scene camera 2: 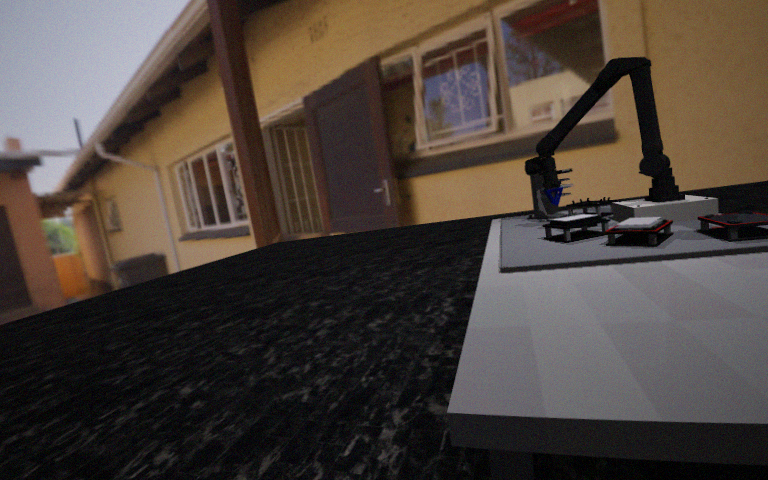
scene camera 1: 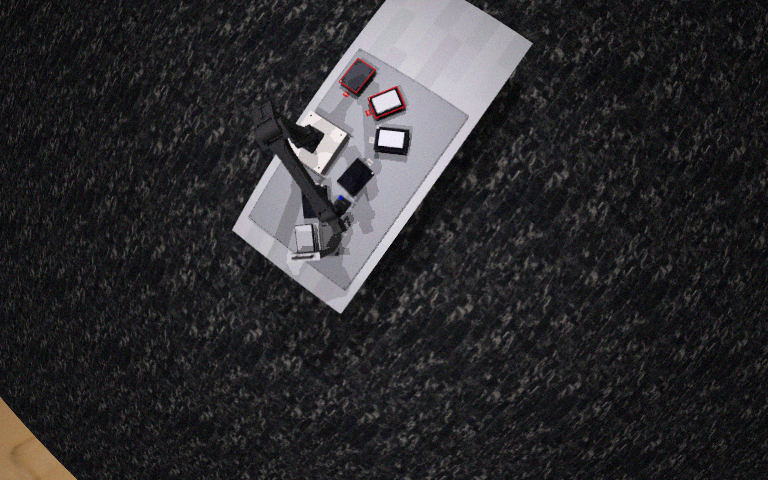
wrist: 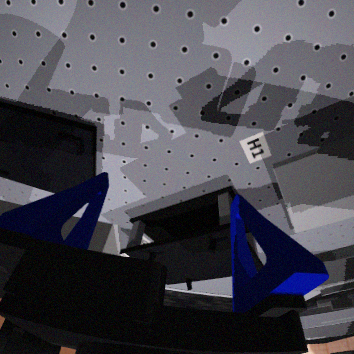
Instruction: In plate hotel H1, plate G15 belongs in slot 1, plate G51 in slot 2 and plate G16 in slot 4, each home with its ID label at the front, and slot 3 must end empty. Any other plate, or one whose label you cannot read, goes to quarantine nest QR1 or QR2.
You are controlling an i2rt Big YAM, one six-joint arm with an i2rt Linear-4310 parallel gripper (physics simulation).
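Observation:
My gripper is open and empty, its blue fingers spread above the mat near an empty black nest. In the wrist view a low black stand shows beyond and between the fingers. Hotel H1 is at the near end of the mat; its slots cannot be made out. A white-topped plate shows there. Another white plate sits on a black nest, and one white plate on a red-edged nest. Plate labels are unreadable.
The other red-edged nest has a dark top and no white plate. The arm's white base block stands at the mat's side. A dark flat stand lies partly under the arm. The H1 tag lies beside the hotel.

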